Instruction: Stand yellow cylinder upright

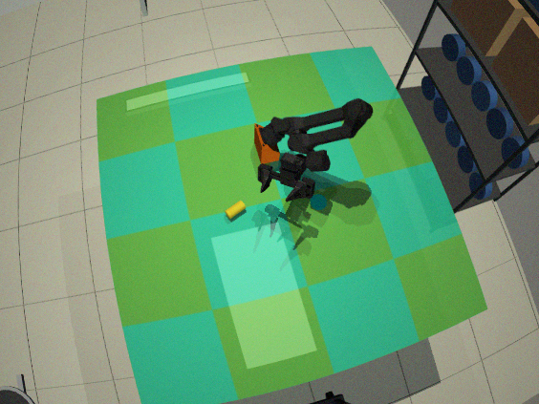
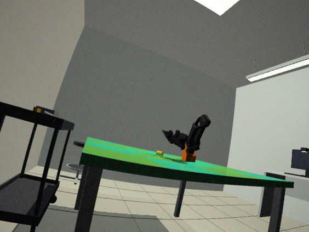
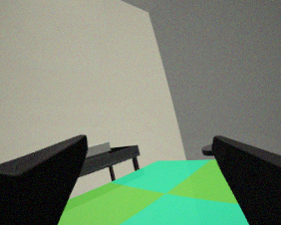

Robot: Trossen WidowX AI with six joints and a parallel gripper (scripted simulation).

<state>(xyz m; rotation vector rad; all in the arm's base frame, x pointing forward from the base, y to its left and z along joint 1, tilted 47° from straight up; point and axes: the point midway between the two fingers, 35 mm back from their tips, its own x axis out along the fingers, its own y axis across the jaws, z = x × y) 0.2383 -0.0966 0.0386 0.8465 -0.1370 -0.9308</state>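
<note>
Now: gripper tip 18 cm above the yellow cylinder, 11 cm to the left of it and 6 cm past it. Round my gripper tip: cyan circle: 20 cm below, 18 cm to the left, 1 cm behind.
</note>
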